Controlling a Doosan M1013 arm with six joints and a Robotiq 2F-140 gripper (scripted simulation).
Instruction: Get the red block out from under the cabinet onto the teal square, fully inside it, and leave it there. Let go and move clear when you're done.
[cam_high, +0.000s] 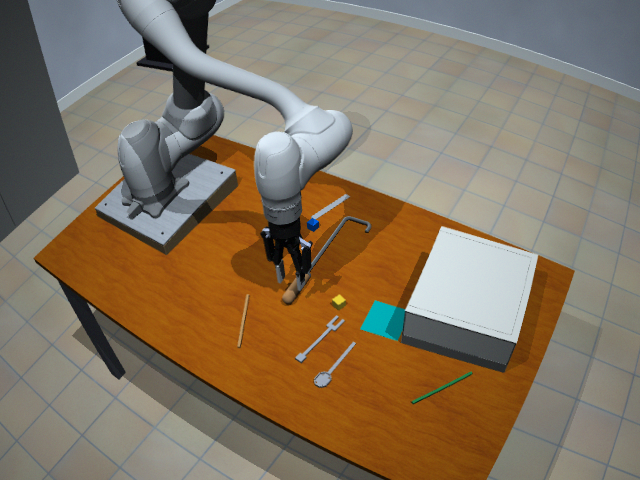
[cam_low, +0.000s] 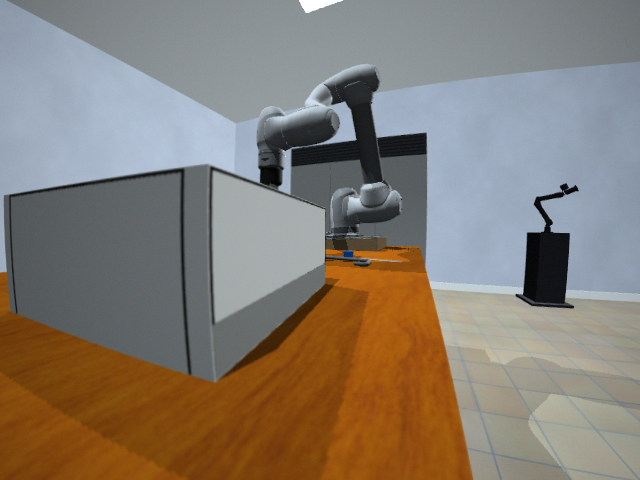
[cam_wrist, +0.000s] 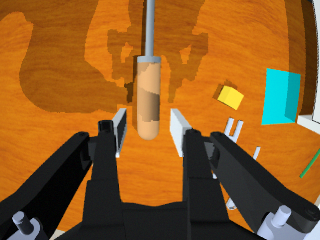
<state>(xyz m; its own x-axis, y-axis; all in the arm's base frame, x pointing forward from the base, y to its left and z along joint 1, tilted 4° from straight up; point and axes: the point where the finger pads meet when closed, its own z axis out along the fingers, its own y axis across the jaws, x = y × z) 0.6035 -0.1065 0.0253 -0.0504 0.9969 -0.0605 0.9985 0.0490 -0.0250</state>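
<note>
My gripper is now 25 cm to the right of the blue cube, 9 cm past it and 7 cm above it. From my hand the other things lie so: hook tool 16 cm to the left, 7 cm below, 3 cm ahead; then wooden stick 14 cm to the right, 8 cm below, 7 cm behind; then yellow cube 12 cm ahead, 7 cm below, 3 cm to the left.
</note>
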